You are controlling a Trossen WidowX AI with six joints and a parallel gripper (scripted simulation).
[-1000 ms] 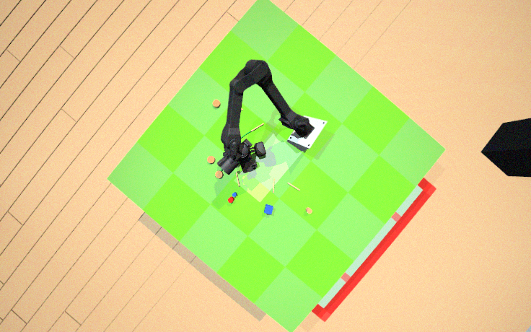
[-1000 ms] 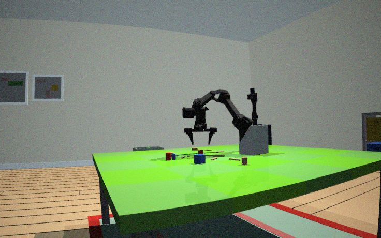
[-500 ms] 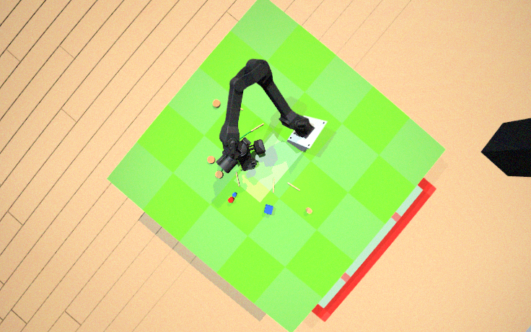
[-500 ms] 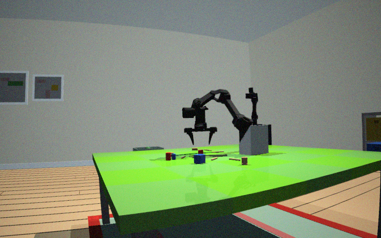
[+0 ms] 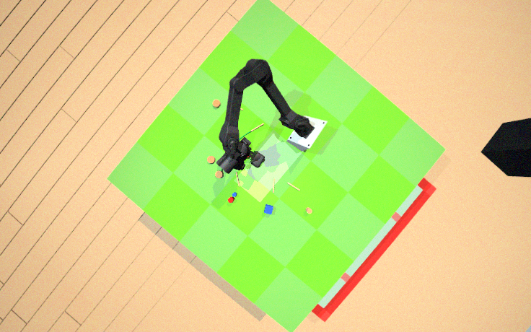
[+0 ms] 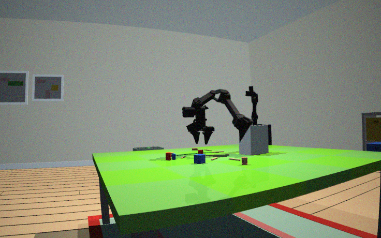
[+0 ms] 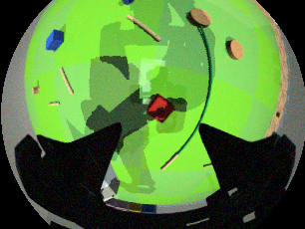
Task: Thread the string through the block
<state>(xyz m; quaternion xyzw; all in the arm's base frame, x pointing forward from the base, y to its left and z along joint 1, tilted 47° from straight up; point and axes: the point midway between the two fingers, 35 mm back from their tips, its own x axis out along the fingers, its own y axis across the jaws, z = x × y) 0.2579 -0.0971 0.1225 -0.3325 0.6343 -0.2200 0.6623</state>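
Now: the red block 50 mm below my gripper tip and 10 mm ahead of it. Round my gripper tip: red cylinder (240 mm ahead, 90 mm to the left, 40 mm below); then thin wooden stick (130 mm behind, 60 mm below, 50 mm to the right); then round wooden button (180 mm ahead, 60 mm below, 50 mm to the right).
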